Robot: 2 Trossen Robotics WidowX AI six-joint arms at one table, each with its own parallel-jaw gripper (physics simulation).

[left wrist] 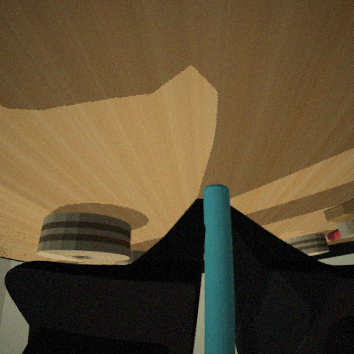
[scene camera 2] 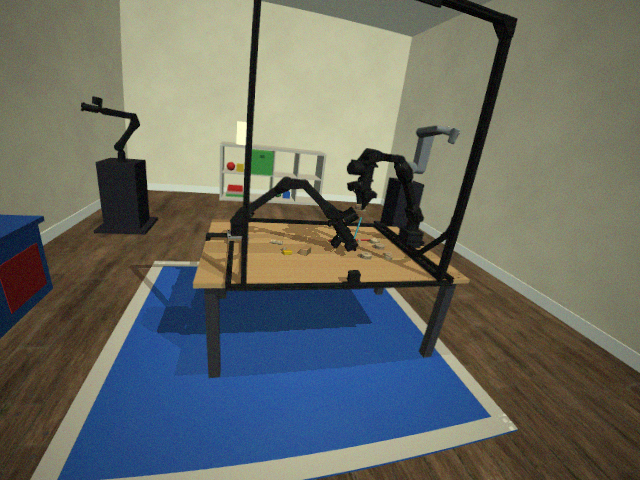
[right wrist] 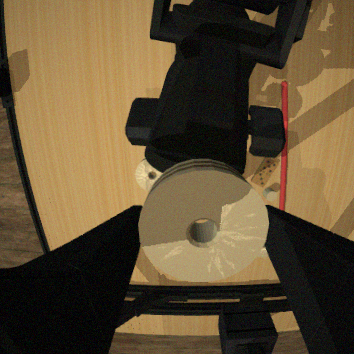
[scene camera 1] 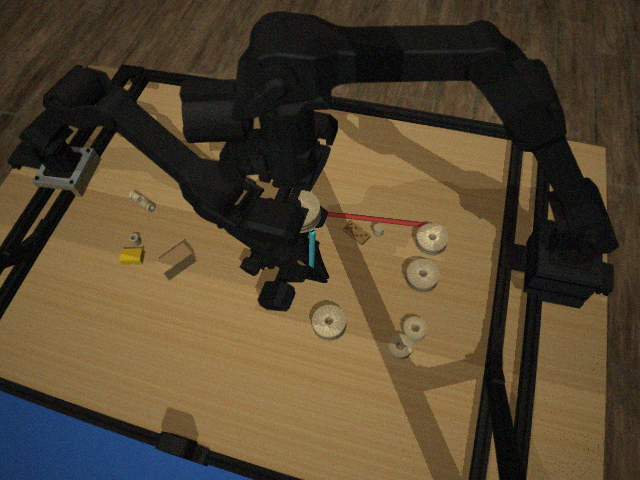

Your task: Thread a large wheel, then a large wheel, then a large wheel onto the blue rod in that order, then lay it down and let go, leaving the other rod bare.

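Where they show: left gripper, fingertip midpoint: (left wrist: 207, 206) (scene camera 2: 355, 250) (scene camera 1: 326, 280); right gripper, fingertip midpoint: (scene camera 2: 360, 208) (right wrist: 201, 213) (scene camera 1: 297, 211); left arm's base at its link origin: (scene camera 2: 237, 233) (scene camera 1: 63, 164); right arm's base at its link origin: (scene camera 2: 412, 229) (right wrist: 249, 351) (scene camera 1: 570, 249).
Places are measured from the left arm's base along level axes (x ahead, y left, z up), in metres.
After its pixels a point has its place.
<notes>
My left gripper (scene camera 1: 313, 268) (left wrist: 207, 206) {x 0.582, y -0.160, z -0.034 m} is shut on the blue rod (scene camera 1: 312, 249) {x 0.568, y -0.172, z 0.093 m} (scene camera 2: 357, 227) {x 0.563, y -0.170, z 0.097 m} (left wrist: 218, 280) {x 0.552, y -0.158, z 0.000 m}, which stands near upright with its exposed upper part bare; its lower end is hidden. My right gripper (right wrist: 201, 213) {x 0.557, y -0.175, z 0.198 m} is shut on a large wheel (scene camera 1: 309, 209) {x 0.574, y -0.177, z 0.211 m} (scene camera 2: 359, 207) {x 0.541, y -0.196, z 0.207 m} (right wrist: 170, 210) {x 0.547, y -0.188, z 0.210 m}, held flat above the rod's tip and apart from it in scene camera 2. The rod does not show in the right wrist view. Large wheels (scene camera 1: 328, 330) {x 0.602, y -0.256, z -0.016 m} (scene camera 1: 431, 246) {x 0.755, y -0.076, z -0.016 m} (scene camera 1: 422, 283) {x 0.745, y -0.150, z -0.016 m} lie on the table. The red rod (scene camera 1: 374, 219) {x 0.648, y -0.026, z -0.029 m} (right wrist: 284, 150) {x 0.585, y -0.025, z -0.028 m} lies bare beside them.
Two small wheels (scene camera 1: 415, 335) {x 0.742, y -0.241, z -0.024 m} (scene camera 1: 399, 352) {x 0.720, y -0.273, z -0.024 m} lie at the lower right. A domino-like block (scene camera 1: 356, 231) {x 0.619, y -0.057, z -0.029 m} and a small cylinder (scene camera 1: 378, 229) {x 0.658, y -0.053, z -0.019 m} lie near the red rod. A yellow block (scene camera 1: 131, 255) {x 0.218, y -0.171, z -0.022 m}, a wooden block (scene camera 1: 175, 252) {x 0.308, y -0.160, z -0.007 m} and a pale bolt-like piece (scene camera 1: 141, 200) {x 0.194, y -0.053, z -0.018 m} lie at the left.
</notes>
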